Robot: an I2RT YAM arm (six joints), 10 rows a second.
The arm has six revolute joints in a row. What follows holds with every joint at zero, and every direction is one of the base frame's. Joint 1 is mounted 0.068 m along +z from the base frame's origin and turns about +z. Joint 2 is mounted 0.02 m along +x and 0.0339 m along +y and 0.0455 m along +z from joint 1 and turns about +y. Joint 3 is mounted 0.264 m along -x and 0.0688 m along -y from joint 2 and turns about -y. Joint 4 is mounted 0.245 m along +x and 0.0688 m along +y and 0.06 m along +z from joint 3 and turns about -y. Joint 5 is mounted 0.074 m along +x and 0.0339 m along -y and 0.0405 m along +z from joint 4 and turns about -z. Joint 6 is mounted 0.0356 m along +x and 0.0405 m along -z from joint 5 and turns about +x. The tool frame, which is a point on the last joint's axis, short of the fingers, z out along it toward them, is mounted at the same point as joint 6; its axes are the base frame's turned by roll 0, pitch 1.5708 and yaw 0 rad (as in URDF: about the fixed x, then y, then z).
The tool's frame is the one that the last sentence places.
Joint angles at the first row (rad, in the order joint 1, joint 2, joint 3, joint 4, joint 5, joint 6):
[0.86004 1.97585 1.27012 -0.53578 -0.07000 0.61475]
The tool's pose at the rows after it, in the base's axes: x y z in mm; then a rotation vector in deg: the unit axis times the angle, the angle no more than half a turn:
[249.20, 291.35, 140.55, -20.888, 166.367, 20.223]
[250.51, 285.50, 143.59, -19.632, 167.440, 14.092]
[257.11, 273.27, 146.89, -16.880, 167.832, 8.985]
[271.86, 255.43, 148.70, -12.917, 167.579, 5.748]
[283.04, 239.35, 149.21, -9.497, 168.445, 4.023]
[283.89, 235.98, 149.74, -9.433, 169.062, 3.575]
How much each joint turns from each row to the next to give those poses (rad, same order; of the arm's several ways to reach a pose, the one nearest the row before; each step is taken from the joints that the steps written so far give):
[-0.00116 -0.00001 0.00954 -0.03396 0.02326 0.00151]
[-0.00799 -0.00075 0.01944 -0.07323 0.04998 0.00079]
[-0.03053 -0.00915 0.00497 -0.05036 0.04425 -0.00231]
[-0.05875 -0.00611 0.00000 -0.01830 0.02976 -0.01487]
[-0.05188 -0.00269 -0.00001 -0.02101 0.00381 -0.01030]
[-0.00875 -0.00227 0.00003 -0.01336 -0.00343 -0.00684]

